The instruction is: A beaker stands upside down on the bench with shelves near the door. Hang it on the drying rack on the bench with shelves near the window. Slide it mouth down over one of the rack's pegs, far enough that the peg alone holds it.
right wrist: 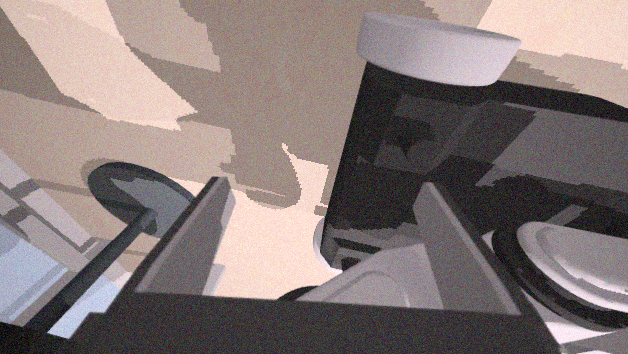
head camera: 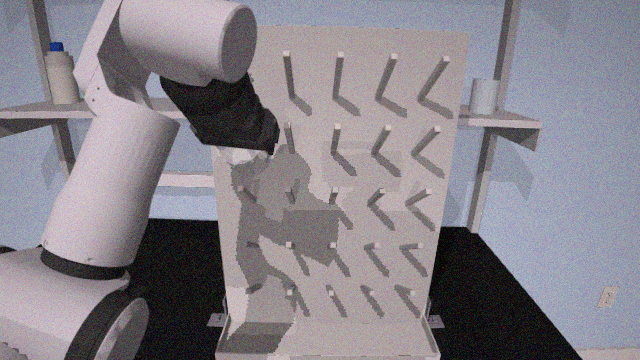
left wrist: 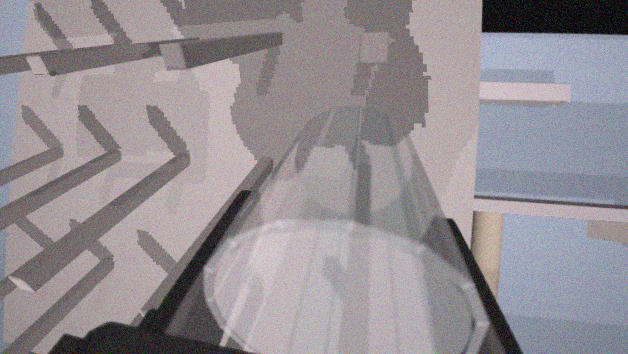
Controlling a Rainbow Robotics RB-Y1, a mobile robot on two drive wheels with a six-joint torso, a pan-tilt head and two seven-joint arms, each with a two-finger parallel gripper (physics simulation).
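Places are measured from the robot's base along level axes (x back, y right, z up), in metres.
Where they show: left gripper, fingertip midpoint: point(head camera: 247, 147) point(left wrist: 342, 219); right gripper, fingertip midpoint: point(right wrist: 322, 191).
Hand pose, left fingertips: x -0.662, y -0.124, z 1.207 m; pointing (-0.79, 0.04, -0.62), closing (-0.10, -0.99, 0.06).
Each offset is from my left fingertips to the top centre of the thing. "*": to the spot under its first point. Level surfaces: height alone.
A clear beaker @(dz +0.052, dx +0.006, dy -0.002 m) point(head camera: 239, 154) point(left wrist: 320, 195) is between the fingers of my left gripper point(head camera: 250, 149) point(left wrist: 342, 219), at the upper left front of the pale drying rack point(head camera: 370, 40) point(left wrist: 450, 125). In the left wrist view the beaker points toward the rack board, and a peg point(left wrist: 362, 195) shows through its glass. I cannot tell whether that peg is inside or behind the beaker. In the head camera my left gripper and wrist hide most of the beaker and the nearby pegs. My right gripper point(right wrist: 322, 191) is open and empty, over the floor, away from the rack.
Several neighbouring pegs stick out, such as one peg point(head camera: 288, 137) beside the left gripper. A bottle with a blue cap @(* dz +0.091, dx -0.444, dy -0.645 m) point(head camera: 62, 77) and a pale cup @(* dz +0.061, dx -0.356, dy +0.554 m) point(head camera: 484, 96) stand on the shelf behind. The rack stands on the black bench @(dz -0.444 m) point(head camera: 495, 295). A dark round disc point(right wrist: 120, 192) shows near the right gripper.
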